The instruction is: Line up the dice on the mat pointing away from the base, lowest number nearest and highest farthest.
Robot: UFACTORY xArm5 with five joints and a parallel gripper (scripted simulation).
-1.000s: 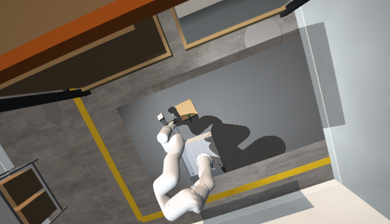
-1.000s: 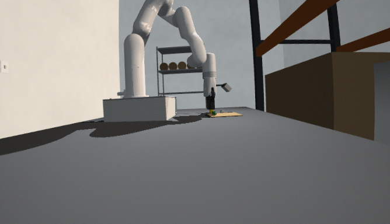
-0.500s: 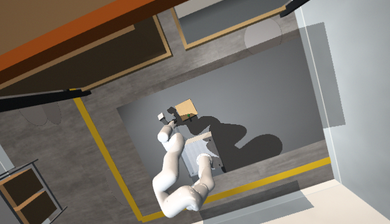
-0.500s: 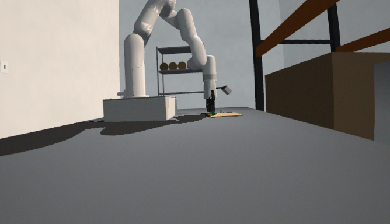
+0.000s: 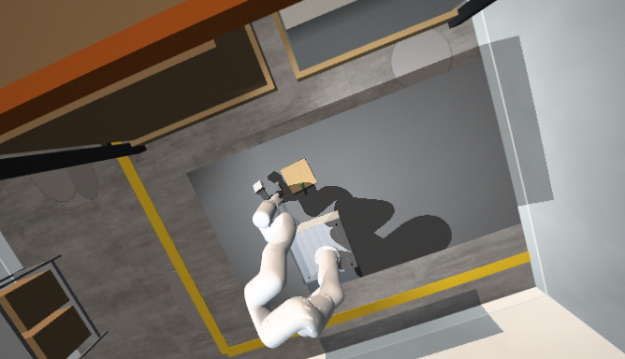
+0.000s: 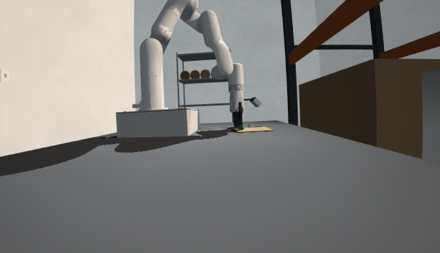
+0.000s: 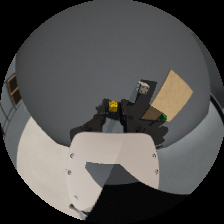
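Now: hand 1 cm above the yellow die. From my hand the other things lie so: green die 2 cm behind, 15 cm to the right, 1 cm below; then white die 5 cm ahead, 5 cm to the right, 1 cm below; then tan mat 3 cm ahead, 16 cm to the right, 2 cm below.
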